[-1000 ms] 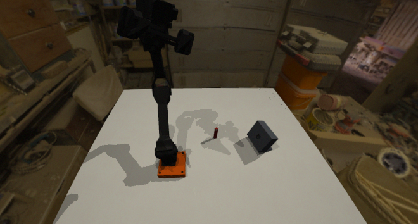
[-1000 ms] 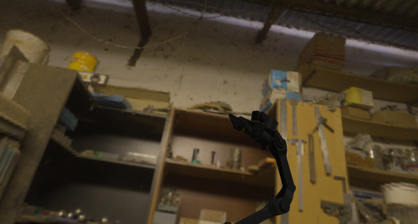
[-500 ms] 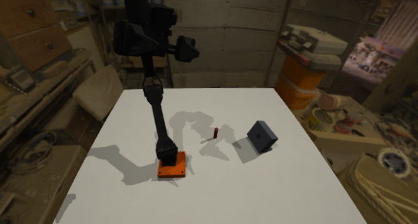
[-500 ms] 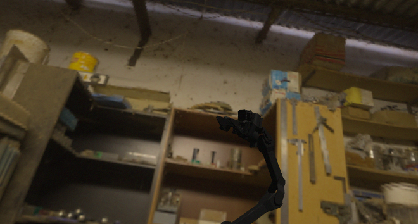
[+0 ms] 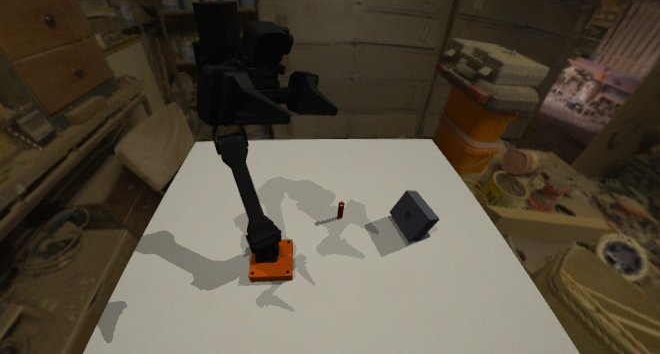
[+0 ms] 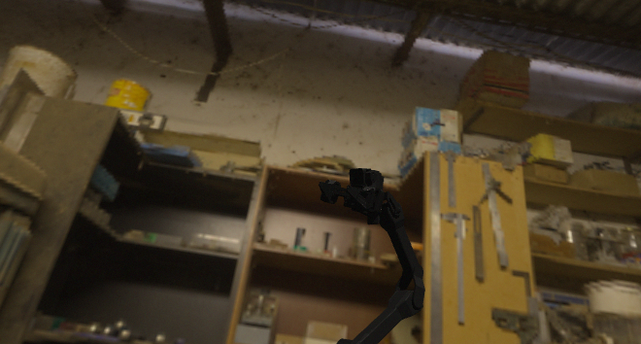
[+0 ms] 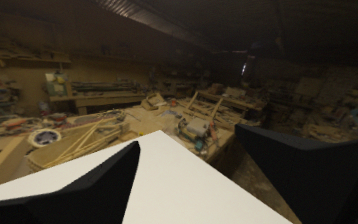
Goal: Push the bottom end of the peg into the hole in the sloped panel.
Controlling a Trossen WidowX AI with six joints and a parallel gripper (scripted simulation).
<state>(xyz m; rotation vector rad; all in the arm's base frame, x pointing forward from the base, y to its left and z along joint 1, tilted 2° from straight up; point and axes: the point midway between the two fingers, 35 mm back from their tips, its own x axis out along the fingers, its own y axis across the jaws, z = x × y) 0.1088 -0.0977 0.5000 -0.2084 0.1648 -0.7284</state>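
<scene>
My gripper tip is now 110 mm short of the red peg, 240 mm to the right of it and 480 mm above it. The rest, counted from my gripper tip: dark sloped panel (350 mm ahead, 180 mm to the left, 470 mm below).
</scene>
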